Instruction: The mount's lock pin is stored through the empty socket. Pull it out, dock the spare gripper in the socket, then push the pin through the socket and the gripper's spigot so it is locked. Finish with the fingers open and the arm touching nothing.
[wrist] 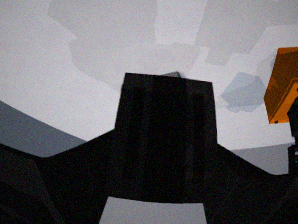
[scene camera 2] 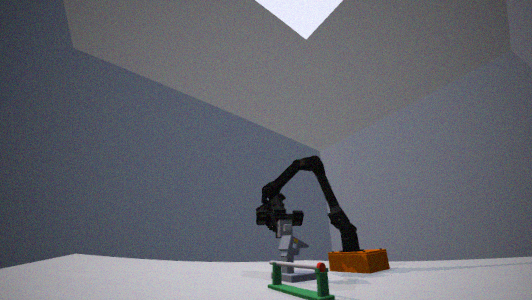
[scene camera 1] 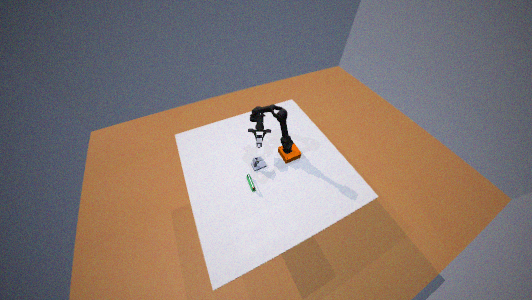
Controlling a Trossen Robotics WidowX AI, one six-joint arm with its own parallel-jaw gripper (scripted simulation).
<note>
The gripper (scene camera 2: 283, 231) carries a spare gripper (wrist: 164, 148).
The gripper also shows in the wrist view (wrist: 160, 136).
</note>
